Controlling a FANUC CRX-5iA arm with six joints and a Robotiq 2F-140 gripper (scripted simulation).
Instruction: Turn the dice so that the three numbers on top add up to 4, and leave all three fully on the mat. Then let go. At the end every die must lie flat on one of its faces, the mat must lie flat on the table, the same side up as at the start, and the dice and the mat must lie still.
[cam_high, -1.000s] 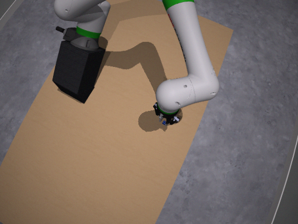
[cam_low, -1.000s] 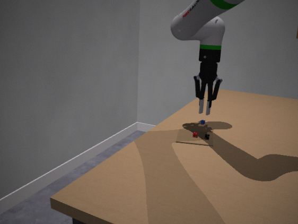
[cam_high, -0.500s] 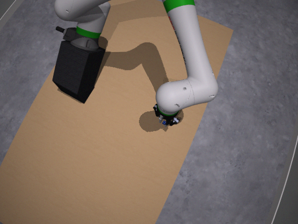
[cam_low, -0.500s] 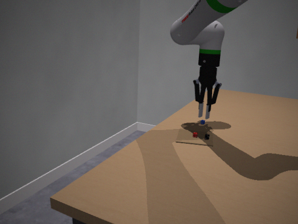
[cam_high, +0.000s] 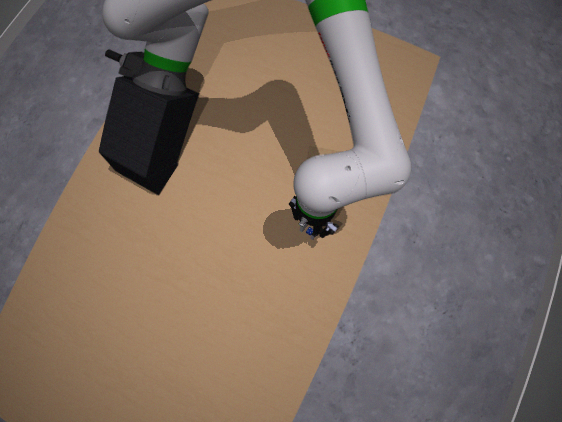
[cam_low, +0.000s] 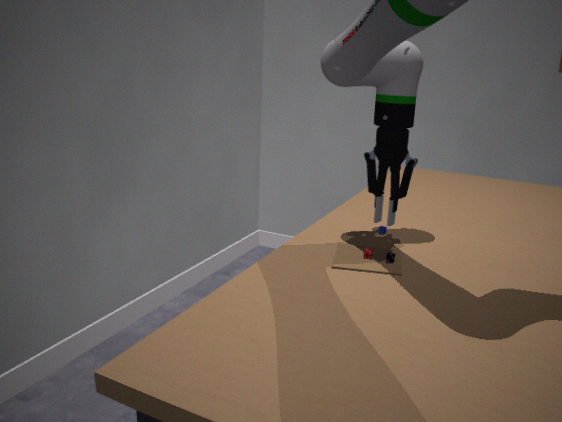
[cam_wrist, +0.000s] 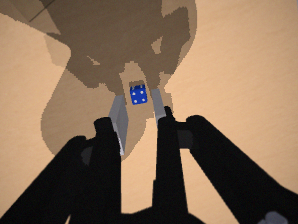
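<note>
My hand is 1 cm to the right of the blue die and 5 cm above it. The rest, counted from my hand: red die 3 cm behind, 19 cm to the left, 4 cm below; black die 8 cm behind, 18 cm to the left, 4 cm below; tan mat 3 cm behind, 19 cm to the left, 5 cm below.
</note>
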